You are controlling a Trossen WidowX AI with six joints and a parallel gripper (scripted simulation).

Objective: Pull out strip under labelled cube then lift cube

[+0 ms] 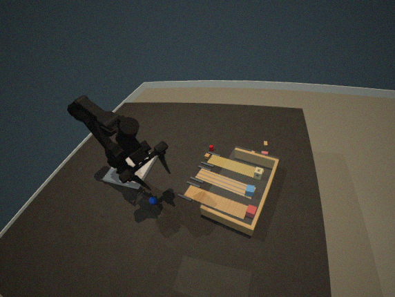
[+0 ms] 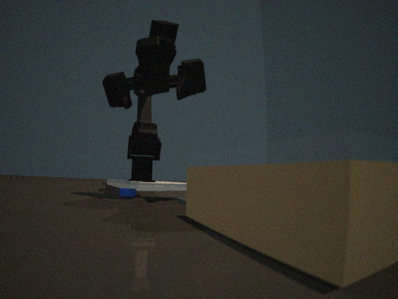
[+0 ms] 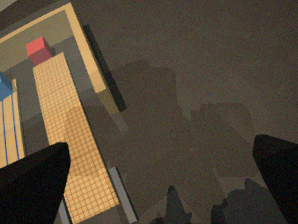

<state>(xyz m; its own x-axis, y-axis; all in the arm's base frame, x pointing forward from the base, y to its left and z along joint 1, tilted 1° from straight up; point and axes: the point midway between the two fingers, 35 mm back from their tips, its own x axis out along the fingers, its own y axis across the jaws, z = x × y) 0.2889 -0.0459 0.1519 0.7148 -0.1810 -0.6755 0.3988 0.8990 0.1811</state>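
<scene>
Now: the red peg 34 cm to the left of my gripper tip, 14 cm below it and 1 cm ahead of it. The rest, counted from my gripper tip: pink block: 40 cm to the left, 26 cm ahead, 15 cm below; then blue disc: 15 cm below, 8 cm behind, 2 cm to the right.
</scene>
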